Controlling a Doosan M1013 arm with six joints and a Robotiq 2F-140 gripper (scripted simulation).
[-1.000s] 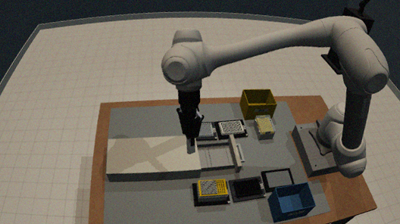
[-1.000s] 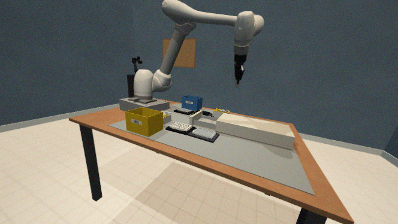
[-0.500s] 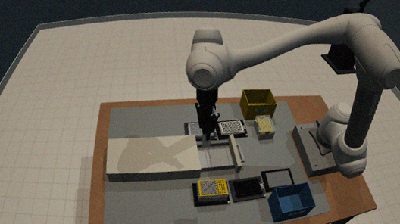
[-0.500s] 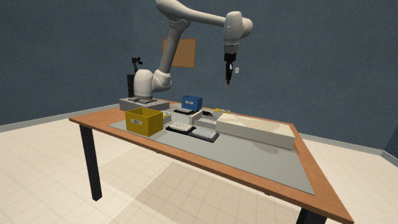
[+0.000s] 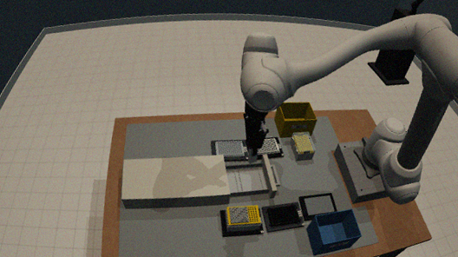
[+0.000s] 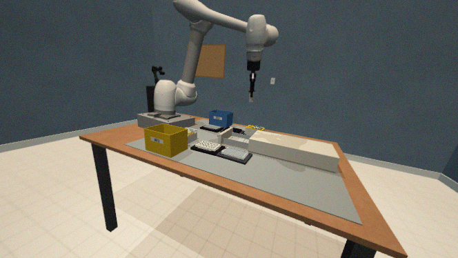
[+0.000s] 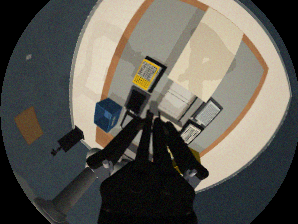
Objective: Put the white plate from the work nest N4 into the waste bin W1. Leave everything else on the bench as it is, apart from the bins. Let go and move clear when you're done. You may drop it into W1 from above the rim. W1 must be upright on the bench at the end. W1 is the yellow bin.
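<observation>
Right now my hand is 28 cm above the white plate, 25 cm to the left of it and 18 cm past it. Also, from my hand: black plate: 28 cm below, 14 cm behind, 13 cm to the left; then long beige box: 27 cm below, 12 cm ahead, 9 cm to the right; then yellow rack: 25 cm below, 11 cm to the left, 3 cm ahead.
</observation>
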